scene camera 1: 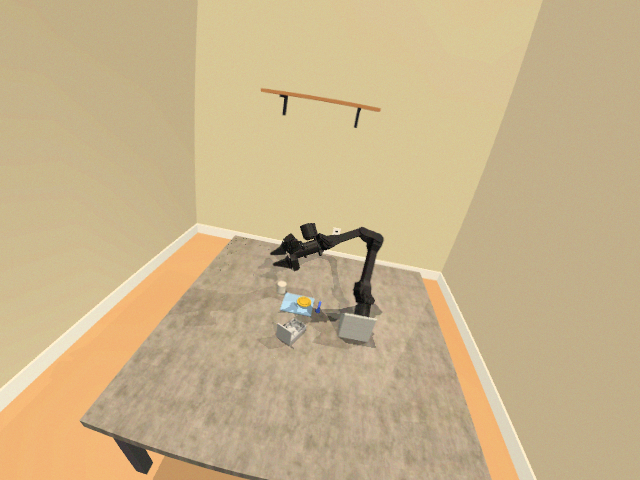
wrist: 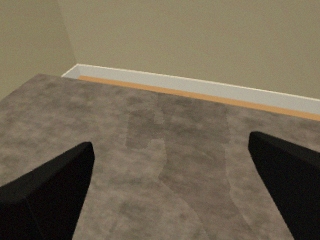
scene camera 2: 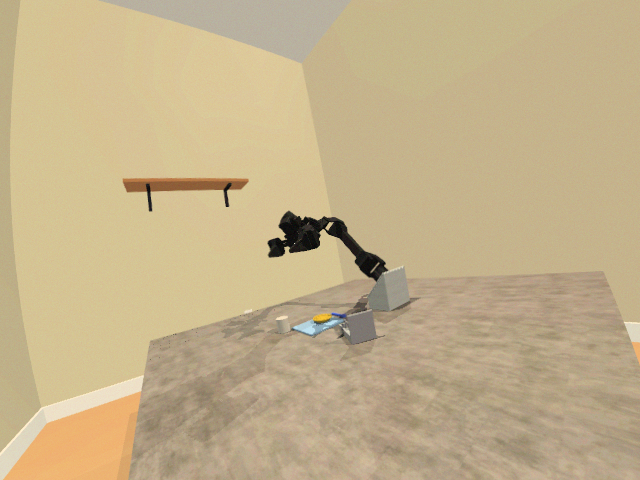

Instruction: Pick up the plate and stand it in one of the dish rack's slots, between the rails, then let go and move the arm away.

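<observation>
Scene camera 2 shows the gripper [scene camera 2: 278, 254], open and holding nothing, as well as a grey dish rack [scene camera 2: 359, 327]. Scene camera 1 has the gripper [scene camera 1: 271, 259] too. The wrist view also shows the gripper [wrist: 171, 145], while the grey dish rack is out of frame in the wrist view.
</observation>
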